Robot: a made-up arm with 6 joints.
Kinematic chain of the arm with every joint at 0, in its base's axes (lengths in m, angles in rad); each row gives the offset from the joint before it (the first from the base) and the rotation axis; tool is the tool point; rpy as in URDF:
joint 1: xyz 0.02 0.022 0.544 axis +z
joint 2: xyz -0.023 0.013 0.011 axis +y
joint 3: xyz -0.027 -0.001 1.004 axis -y
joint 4: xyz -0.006 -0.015 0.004 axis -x
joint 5: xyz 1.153 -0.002 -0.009 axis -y
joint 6: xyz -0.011 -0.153 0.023 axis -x
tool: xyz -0.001 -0.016 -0.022 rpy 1.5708 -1.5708 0
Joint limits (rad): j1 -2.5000..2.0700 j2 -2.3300..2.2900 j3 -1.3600..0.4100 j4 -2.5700..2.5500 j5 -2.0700..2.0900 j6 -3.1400..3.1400
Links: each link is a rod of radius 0.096 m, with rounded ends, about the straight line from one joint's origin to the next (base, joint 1, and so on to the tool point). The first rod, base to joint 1, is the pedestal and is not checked.
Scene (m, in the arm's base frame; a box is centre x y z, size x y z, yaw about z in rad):
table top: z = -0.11
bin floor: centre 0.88 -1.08 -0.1 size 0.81 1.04 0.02 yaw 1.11
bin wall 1: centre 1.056 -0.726 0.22 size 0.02 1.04 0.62 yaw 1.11
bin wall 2: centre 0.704 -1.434 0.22 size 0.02 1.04 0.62 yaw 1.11
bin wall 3: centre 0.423 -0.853 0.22 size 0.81 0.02 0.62 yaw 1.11
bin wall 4: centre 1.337 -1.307 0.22 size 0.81 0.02 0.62 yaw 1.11
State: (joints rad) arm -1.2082 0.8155 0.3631 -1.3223 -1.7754 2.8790
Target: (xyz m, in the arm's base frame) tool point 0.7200 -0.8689 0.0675
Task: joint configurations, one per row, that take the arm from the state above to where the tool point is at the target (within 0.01 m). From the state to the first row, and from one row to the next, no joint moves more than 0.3 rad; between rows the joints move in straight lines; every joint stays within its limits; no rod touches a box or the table.
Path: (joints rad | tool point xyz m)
1: -1.1323 0.6439 0.1589 -1.2589 -1.6687 2.9660 | 0.6387 -1.4040 0.6995
2: -1.0565 0.4722 -0.0453 -1.1956 -1.5619 3.0530 | 0.6506 -1.2117 0.7617
3: -0.9806 0.3006 -0.2495 -1.1322 -1.4552 3.1400 | 0.6309 -1.0147 0.7987
4: -0.9323 0.5958 -0.2407 -1.2534 -1.6246 3.0062 | 0.7095 -0.9872 0.4268
5: -0.8841 0.8911 -0.2319 -1.3745 -1.7940 2.8724 | 0.7200 -0.8689 0.0675

